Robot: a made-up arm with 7 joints.
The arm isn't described. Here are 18 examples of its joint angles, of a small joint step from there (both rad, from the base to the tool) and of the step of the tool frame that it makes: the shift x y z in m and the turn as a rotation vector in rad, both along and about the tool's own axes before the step.
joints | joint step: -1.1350 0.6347 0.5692 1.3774 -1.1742 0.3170 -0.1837 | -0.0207 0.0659 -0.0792 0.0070 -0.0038 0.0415 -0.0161
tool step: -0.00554 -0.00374 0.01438 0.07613 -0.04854 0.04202
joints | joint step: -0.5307 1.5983 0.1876 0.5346 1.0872 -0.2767 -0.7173 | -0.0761 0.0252 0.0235 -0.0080 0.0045 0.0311 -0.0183
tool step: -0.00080 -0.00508 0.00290 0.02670 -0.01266 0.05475
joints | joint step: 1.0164 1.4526 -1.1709 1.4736 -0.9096 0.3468 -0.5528 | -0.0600 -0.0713 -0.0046 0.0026 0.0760 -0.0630 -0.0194
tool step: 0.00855 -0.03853 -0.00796 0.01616 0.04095 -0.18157
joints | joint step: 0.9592 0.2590 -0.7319 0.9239 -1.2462 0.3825 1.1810 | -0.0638 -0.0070 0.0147 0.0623 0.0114 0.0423 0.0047
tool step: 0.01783 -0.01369 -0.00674 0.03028 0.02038 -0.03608
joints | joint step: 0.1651 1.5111 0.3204 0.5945 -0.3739 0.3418 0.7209 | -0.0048 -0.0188 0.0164 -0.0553 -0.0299 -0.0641 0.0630
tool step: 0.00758 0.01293 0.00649 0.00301 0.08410 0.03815
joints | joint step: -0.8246 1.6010 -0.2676 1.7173 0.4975 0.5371 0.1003 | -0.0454 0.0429 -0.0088 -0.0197 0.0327 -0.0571 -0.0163
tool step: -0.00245 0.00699 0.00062 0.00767 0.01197 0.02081
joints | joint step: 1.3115 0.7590 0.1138 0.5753 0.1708 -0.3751 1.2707 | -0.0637 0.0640 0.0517 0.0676 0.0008 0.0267 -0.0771
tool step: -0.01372 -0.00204 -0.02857 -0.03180 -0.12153 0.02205
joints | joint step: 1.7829 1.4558 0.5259 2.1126 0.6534 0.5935 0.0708 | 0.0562 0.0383 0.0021 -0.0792 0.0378 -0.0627 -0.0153
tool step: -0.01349 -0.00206 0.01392 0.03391 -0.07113 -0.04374
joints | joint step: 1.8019 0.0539 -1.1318 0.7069 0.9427 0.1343 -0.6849 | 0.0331 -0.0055 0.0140 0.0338 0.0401 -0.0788 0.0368
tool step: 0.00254 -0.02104 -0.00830 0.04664 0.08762 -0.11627
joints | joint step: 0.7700 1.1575 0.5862 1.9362 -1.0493 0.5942 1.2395 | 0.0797 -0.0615 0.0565 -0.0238 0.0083 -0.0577 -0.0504
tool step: 0.00610 0.01045 0.00489 -0.01676 -0.05418 -0.10716
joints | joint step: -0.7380 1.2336 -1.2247 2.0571 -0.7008 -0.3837 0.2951 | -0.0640 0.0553 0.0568 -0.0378 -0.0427 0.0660 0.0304
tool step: 0.00325 0.00235 -0.02709 -0.13292 0.10461 0.04082
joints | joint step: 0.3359 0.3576 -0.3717 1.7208 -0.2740 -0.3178 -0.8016 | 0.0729 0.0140 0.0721 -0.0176 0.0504 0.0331 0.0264
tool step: 0.00230 -0.00020 0.03517 0.01815 -0.07289 0.01250
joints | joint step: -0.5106 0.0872 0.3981 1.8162 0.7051 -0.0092 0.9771 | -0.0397 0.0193 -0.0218 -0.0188 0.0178 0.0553 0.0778
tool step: -0.00051 0.00126 -0.01209 -0.09204 0.08273 -0.05019
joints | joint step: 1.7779 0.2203 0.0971 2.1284 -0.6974 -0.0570 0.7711 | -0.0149 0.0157 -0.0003 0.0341 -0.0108 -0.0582 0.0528
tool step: -0.00785 0.00034 -0.00350 0.06437 0.03818 0.06539
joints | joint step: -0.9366 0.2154 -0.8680 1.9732 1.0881 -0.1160 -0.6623 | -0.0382 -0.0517 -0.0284 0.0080 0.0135 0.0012 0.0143
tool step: 0.00834 0.00997 -0.00993 -0.07091 0.03920 -0.04282
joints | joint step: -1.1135 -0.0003 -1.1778 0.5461 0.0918 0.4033 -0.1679 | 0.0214 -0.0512 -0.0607 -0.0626 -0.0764 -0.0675 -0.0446
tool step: 0.00542 -0.00532 0.00477 0.11643 -0.08154 0.07038
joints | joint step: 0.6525 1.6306 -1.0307 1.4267 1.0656 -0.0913 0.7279 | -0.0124 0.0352 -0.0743 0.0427 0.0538 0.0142 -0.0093
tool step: 0.01228 0.00645 -0.00651 -0.06530 0.04893 -0.05031
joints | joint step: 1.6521 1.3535 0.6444 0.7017 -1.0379 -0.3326 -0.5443 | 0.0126 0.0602 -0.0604 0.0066 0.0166 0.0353 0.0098
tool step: -0.01111 0.00194 0.02466 0.03543 -0.02214 0.04908
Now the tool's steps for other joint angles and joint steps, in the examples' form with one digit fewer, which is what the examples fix.
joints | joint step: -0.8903 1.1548 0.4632 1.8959 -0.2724 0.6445 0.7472 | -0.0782 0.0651 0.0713 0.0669 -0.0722 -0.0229 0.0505
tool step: -0.0210 -0.0019 -0.0110 0.0427 -0.0556 0.1368
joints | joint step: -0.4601 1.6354 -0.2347 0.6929 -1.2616 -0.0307 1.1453 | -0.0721 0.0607 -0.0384 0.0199 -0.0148 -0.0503 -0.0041
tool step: -0.0097 0.0194 -0.0062 -0.0454 -0.0266 0.1492
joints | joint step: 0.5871 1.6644 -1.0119 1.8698 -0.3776 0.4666 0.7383 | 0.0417 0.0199 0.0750 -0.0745 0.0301 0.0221 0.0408
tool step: -0.0151 0.0218 -0.0006 -0.1257 -0.0075 -0.0866
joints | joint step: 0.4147 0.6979 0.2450 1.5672 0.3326 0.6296 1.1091 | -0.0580 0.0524 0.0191 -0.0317 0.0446 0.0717 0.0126
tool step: -0.0068 0.0062 -0.0152 -0.1041 0.0160 -0.0848
